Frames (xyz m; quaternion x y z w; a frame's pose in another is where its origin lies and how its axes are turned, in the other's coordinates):
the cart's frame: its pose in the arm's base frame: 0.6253 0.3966 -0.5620 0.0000 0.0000 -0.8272 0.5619
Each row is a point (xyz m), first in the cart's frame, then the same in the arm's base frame.
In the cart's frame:
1: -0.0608 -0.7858 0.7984
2: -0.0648 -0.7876 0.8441
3: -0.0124 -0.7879 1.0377
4: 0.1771 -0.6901 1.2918
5: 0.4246 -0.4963 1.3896
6: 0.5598 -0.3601 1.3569
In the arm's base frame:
1: -0.0828 0.7427 0.2364
2: -0.0830 0.7471 0.2821
3: -0.1026 0.6985 0.4757
4: -0.0815 0.4863 0.7298
5: 0.0075 0.1848 0.8276
6: 0.0842 0.0089 0.7949

